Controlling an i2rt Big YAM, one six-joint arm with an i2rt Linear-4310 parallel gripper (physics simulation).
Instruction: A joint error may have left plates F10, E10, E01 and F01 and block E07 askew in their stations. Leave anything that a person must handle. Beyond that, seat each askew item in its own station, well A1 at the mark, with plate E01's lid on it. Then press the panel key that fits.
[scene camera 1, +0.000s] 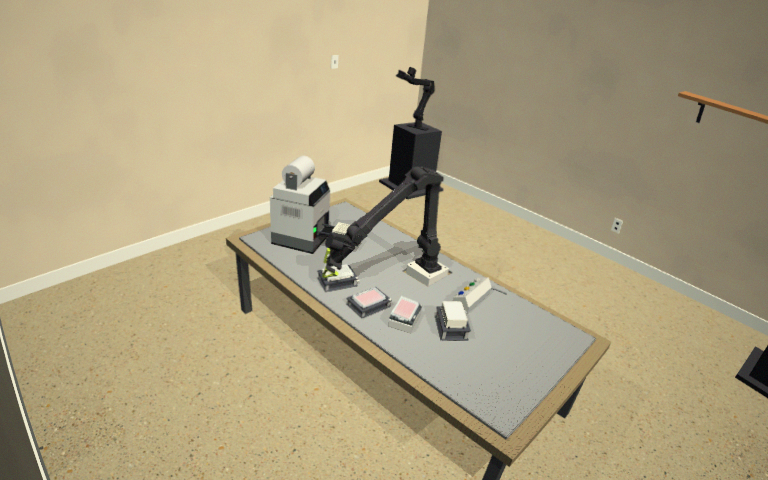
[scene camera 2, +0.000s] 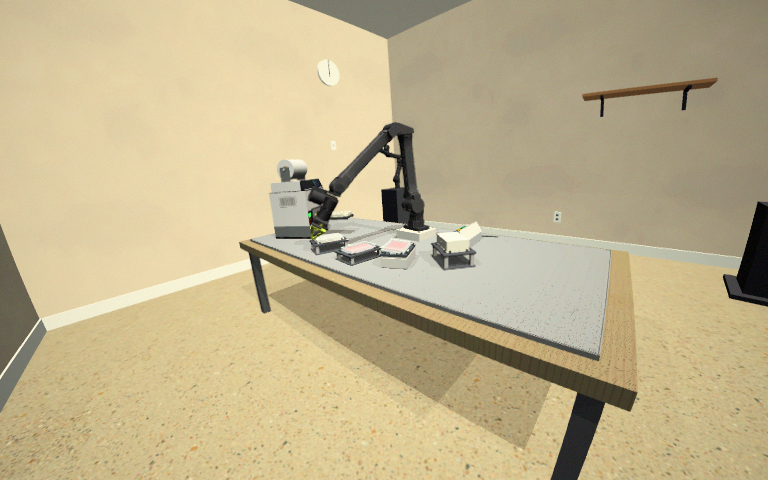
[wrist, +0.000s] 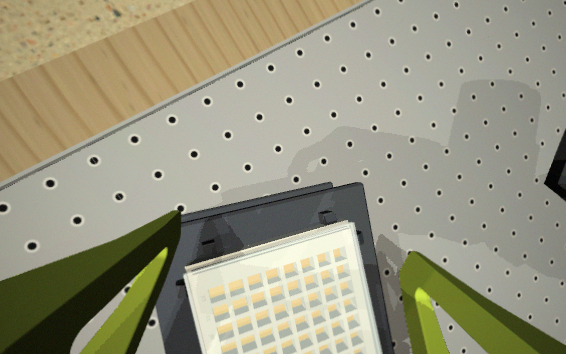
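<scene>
My gripper (scene camera 1: 330, 275) (scene camera 2: 317, 232) (wrist: 295, 242) is open, its yellow-green fingers on either side of a pale multiwell plate (scene camera 1: 340, 272) (scene camera 2: 330, 238) (wrist: 280, 305), touching neither side in the wrist view. The plate's end edge looks slightly turned against its dark station (wrist: 260, 220). A pink-topped plate (scene camera 1: 369, 297) (scene camera 2: 359, 247) is on a dark low station, and another pink-topped plate (scene camera 1: 406, 308) (scene camera 2: 397, 245) is on a white-based one. A tall cream item (scene camera 1: 454, 314) (scene camera 2: 452, 241) stands on a dark raised station. Plate codes and A1 marks are unreadable.
A white machine (scene camera 1: 289, 217) (scene camera 2: 289, 212) with a green light stands beside the arm's wrist. Behind the wrist is another pale plate (scene camera 1: 341, 228) (scene camera 2: 342, 215). The sloped key panel (scene camera 1: 477, 292) (scene camera 2: 471, 232) has coloured keys. The wooden table edge (wrist: 125, 95) runs past the station.
</scene>
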